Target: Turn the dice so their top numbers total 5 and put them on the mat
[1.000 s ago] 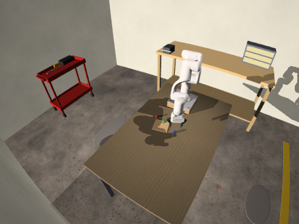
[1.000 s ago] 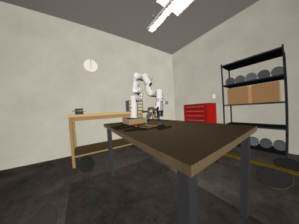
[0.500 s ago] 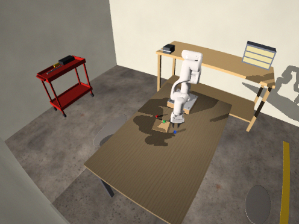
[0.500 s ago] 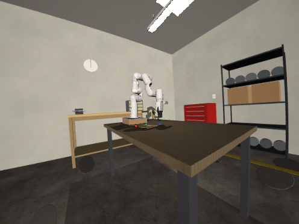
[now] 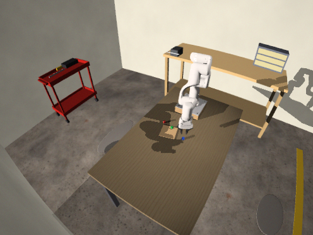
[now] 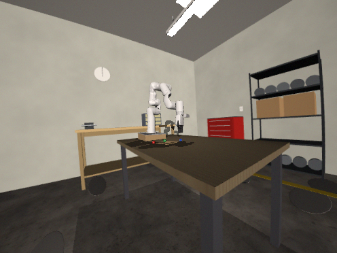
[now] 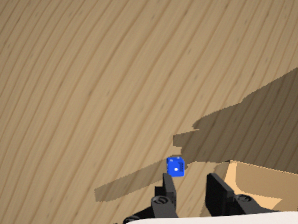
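Now: hand 90 mm above the blue die. Also, from my hand: tan mat 30 mm behind, 150 mm to the right, 100 mm below; red die 130 mm behind, 230 mm to the right, 90 mm below; green die 80 mm behind, 130 mm to the right, 80 mm below.
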